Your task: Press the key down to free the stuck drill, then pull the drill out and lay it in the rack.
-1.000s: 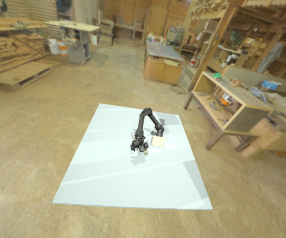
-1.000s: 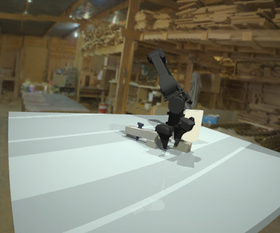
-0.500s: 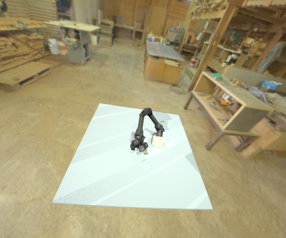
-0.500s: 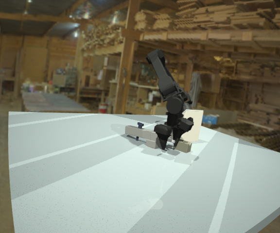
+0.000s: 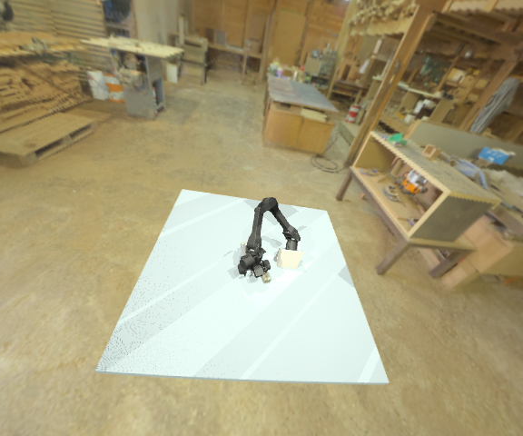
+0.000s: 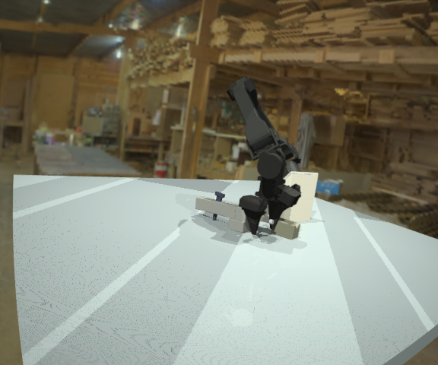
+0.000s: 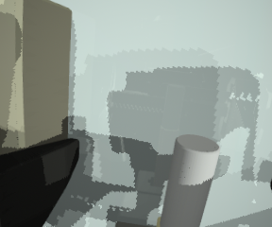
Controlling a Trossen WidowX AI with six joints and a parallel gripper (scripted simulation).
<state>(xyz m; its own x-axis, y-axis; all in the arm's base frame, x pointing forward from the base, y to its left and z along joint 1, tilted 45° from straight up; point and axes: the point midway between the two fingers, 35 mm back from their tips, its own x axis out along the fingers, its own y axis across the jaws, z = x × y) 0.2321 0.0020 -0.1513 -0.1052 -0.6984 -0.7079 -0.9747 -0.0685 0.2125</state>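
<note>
My gripper tip is 40 mm to the left of the drill, 30 mm below it and 10 mm short of it. The rest, counted from my gripper tip: dark t-shaped key: 160 mm to the right, 40 mm above, 30 mm ahead; then rack block: 80 mm behind, 10 mm to the left; then grey fixture: 140 mm to the right, 30 mm ahead, 20 mm above.
</note>
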